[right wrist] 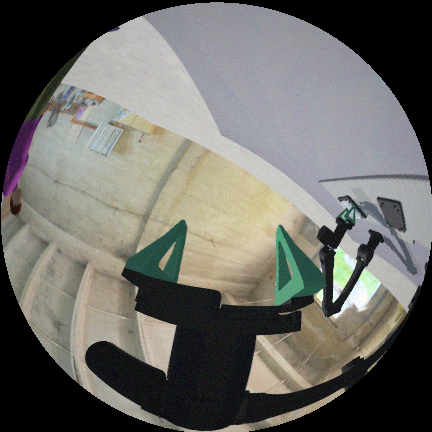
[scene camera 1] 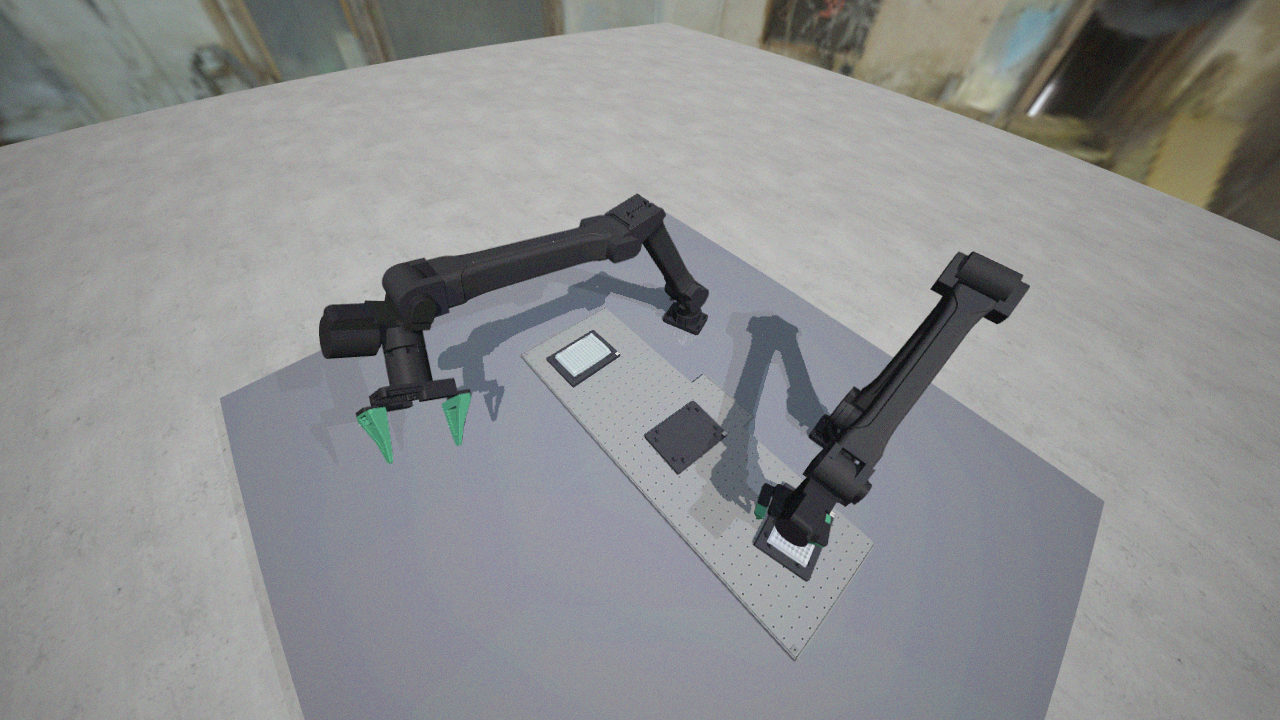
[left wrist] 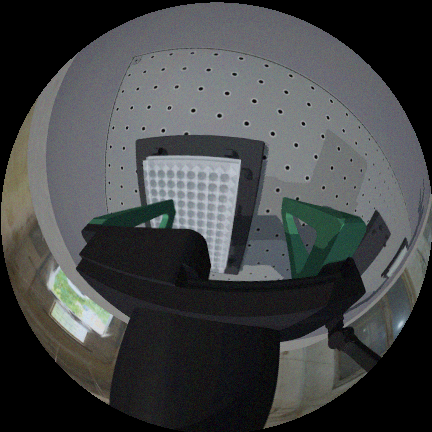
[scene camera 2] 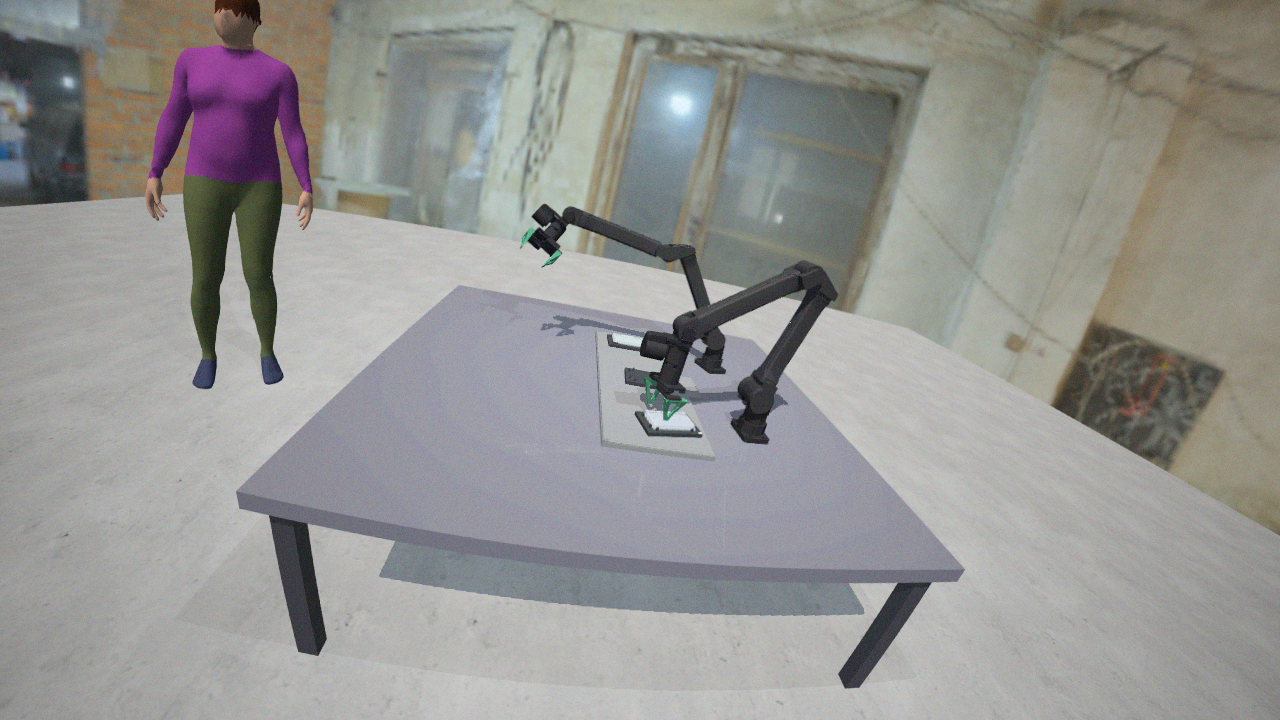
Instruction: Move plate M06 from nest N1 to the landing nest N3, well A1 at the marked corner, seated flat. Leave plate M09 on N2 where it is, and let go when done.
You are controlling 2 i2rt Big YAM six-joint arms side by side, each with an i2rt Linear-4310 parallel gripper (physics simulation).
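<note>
A white well plate (scene camera 1: 792,544) (scene camera 2: 671,420) (left wrist: 200,185) lies in a dark nest (scene camera 1: 787,563) (left wrist: 200,146). My left gripper (scene camera 1: 794,517) (scene camera 2: 659,411) (left wrist: 226,204) is open and empty close above it; in its wrist view the plate lies left of the middle between the fingers. Another white plate (scene camera 1: 586,354) (scene camera 2: 624,341) lies in the far nest. A bare dark nest (scene camera 1: 684,436) (scene camera 2: 637,377) (left wrist: 372,232) (right wrist: 391,212) stands between them. No labels or A1 marks are readable. My right gripper (scene camera 1: 424,452) (scene camera 2: 534,256) (right wrist: 230,225) is open and empty, high above the table.
The nests stand in a row on a perforated grey board (scene camera 1: 792,617) (scene camera 2: 617,429) on the table (scene camera 1: 447,582) (scene camera 2: 465,447). The left arm reaches over the board's near end. A person (scene camera 2: 232,116) stands beyond the table.
</note>
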